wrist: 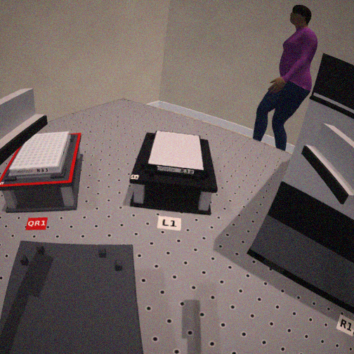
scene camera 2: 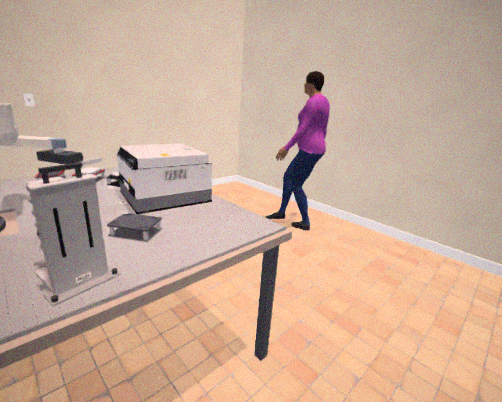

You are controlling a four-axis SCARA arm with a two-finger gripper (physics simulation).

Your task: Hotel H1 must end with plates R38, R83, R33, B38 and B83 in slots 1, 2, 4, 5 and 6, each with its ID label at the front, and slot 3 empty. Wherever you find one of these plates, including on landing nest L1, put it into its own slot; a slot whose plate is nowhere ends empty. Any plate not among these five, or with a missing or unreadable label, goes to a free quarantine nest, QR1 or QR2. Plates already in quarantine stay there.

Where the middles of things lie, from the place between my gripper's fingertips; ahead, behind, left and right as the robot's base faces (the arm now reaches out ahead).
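There's the instrument point(scene camera 2: 147, 183), and my hand is 9 cm above it, 26 cm to the left of it and still 28 cm short of it.
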